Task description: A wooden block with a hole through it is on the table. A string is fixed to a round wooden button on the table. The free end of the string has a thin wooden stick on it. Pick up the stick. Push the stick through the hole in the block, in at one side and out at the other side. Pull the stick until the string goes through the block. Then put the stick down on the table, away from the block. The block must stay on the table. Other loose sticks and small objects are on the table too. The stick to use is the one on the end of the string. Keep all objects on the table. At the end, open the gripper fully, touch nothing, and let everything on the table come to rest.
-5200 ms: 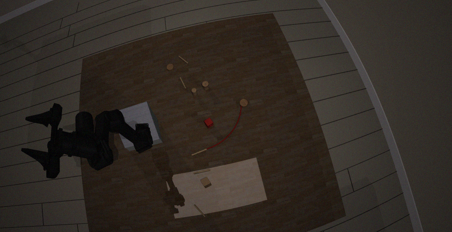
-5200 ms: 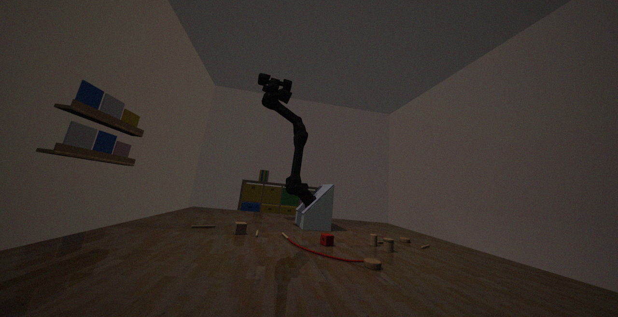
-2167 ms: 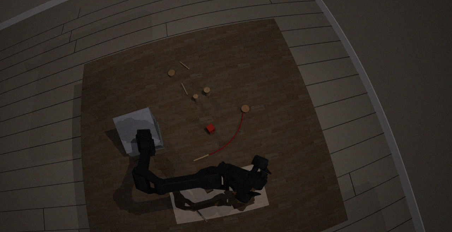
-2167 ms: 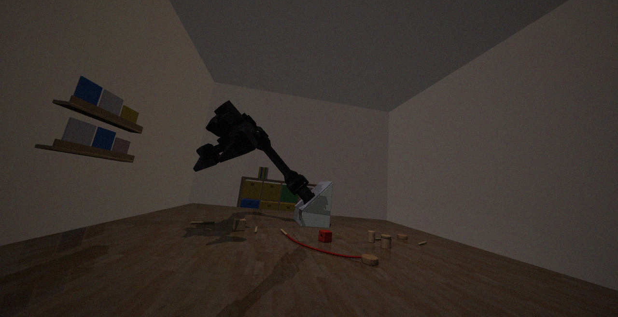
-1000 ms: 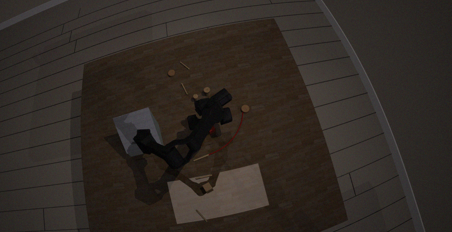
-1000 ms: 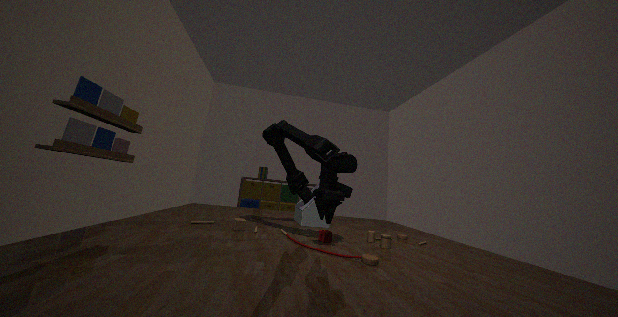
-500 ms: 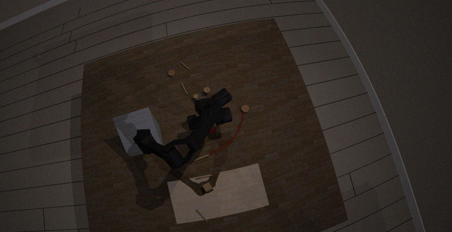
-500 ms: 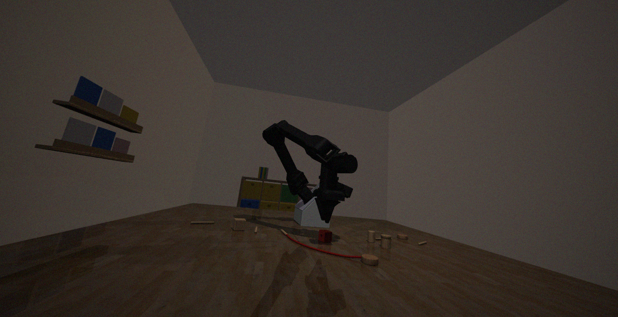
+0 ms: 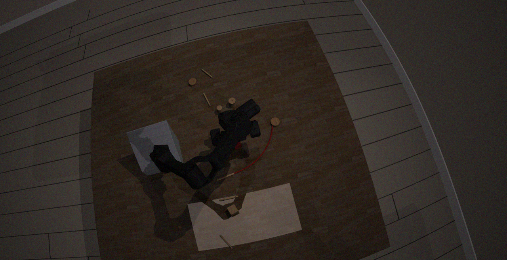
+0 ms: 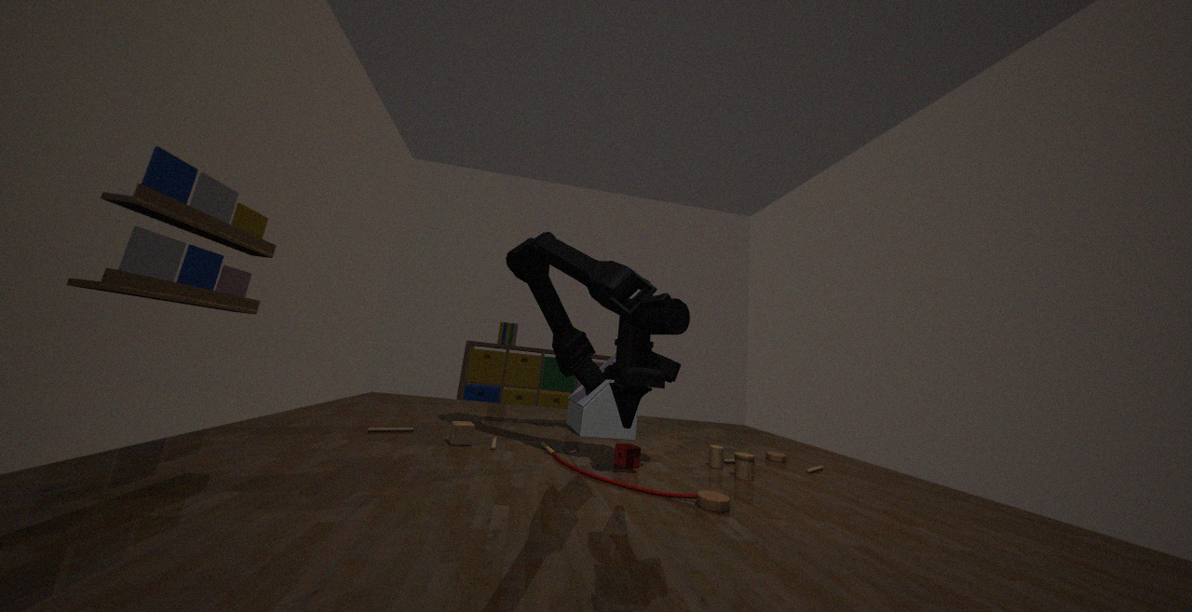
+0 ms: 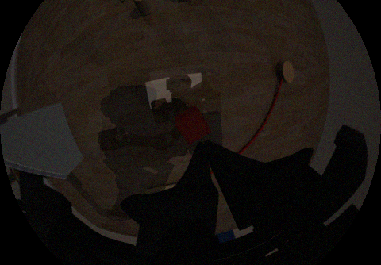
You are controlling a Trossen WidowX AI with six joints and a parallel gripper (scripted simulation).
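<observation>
Right now the red cube is 10 mm behind my gripper tip, 10 mm to the left of it and 40 mm below it. From my gripper tip the other things lie so: small wooden block (50 mm behind, 280 mm to the right, 40 mm below).
</observation>
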